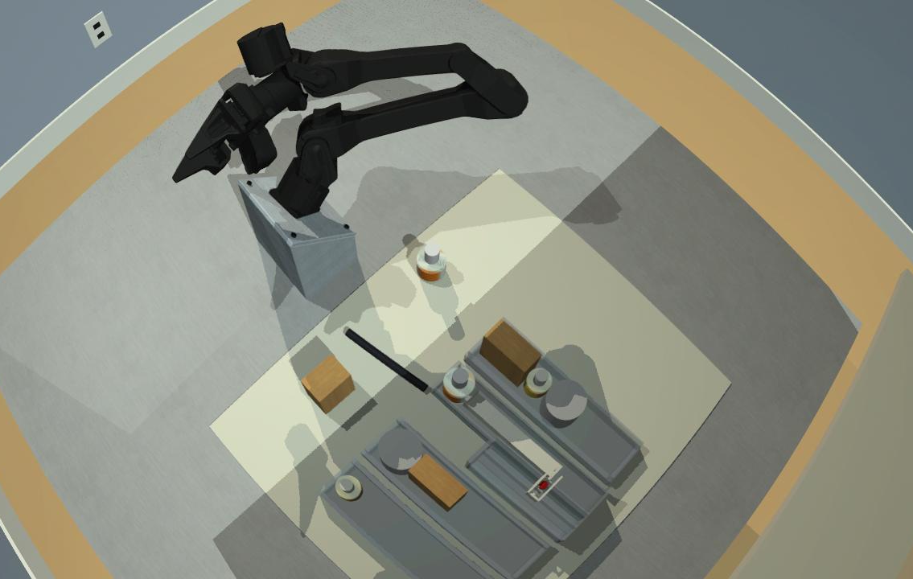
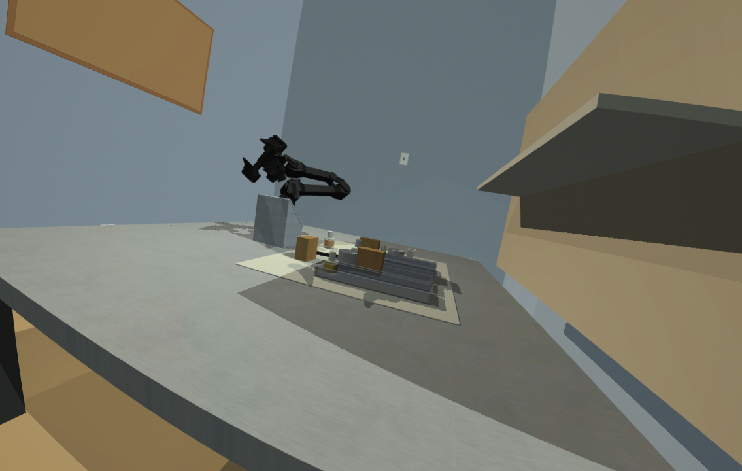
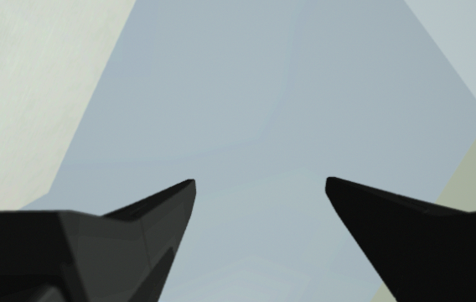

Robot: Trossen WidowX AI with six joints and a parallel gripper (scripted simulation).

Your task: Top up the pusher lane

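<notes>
The black rod lies 31 cm below my gripper tip, 28 cm ahead of it and 8 cm to the left of it. Also, from my gripper tip: sprung lane (53 cm ahead, 30 cm below, 8 cm to the left); then red-marked part (57 cm ahead, 25 cm below, 6 cm to the left).
</notes>
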